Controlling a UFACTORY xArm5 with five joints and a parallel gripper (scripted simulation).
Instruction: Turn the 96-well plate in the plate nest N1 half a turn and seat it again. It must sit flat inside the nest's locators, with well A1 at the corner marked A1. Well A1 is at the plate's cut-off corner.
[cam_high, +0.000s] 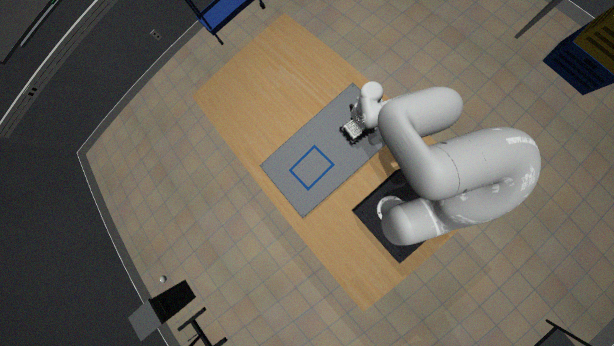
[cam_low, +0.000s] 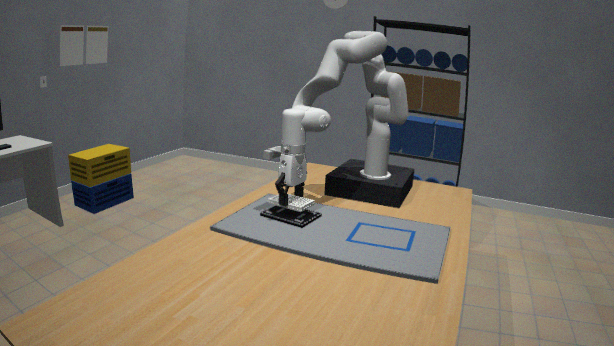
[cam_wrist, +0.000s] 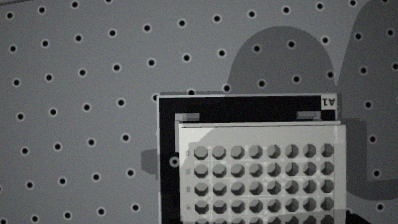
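The black plate nest is 6 cm below my hand. Round my hand: A1 mark 7 cm to the right, 7 cm behind, 5 cm below; white 96-well plate 1 cm below.
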